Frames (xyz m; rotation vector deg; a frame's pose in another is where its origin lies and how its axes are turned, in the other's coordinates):
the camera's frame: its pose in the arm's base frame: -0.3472 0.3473 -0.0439 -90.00 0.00 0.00
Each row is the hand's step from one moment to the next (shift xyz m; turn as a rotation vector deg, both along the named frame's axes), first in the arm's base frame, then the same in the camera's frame.
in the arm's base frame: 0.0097 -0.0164 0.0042 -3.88 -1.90 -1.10
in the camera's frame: 0.0097 -0.0042 -0.0164 -3.88 1.10 -1.90
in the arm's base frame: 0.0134 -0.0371 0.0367 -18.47 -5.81 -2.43
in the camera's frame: 0.0134 -0.0367 -0.0371 -18.47 2.43 -5.81
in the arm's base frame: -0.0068 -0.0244 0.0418 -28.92 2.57 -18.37
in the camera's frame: -0.0068 -0.0418 -0.0244 -28.92 18.37 2.57
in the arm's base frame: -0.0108 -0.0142 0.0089 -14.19 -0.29 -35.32
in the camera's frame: -0.0108 -0.0089 -0.0142 -14.19 35.32 -0.29
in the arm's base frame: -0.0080 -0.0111 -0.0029 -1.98 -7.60 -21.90
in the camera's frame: -0.0080 0.0029 -0.0111 -1.98 21.90 -7.60
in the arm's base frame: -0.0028 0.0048 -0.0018 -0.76 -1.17 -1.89
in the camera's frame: -0.0028 0.0018 0.0048 -0.76 1.89 -1.17
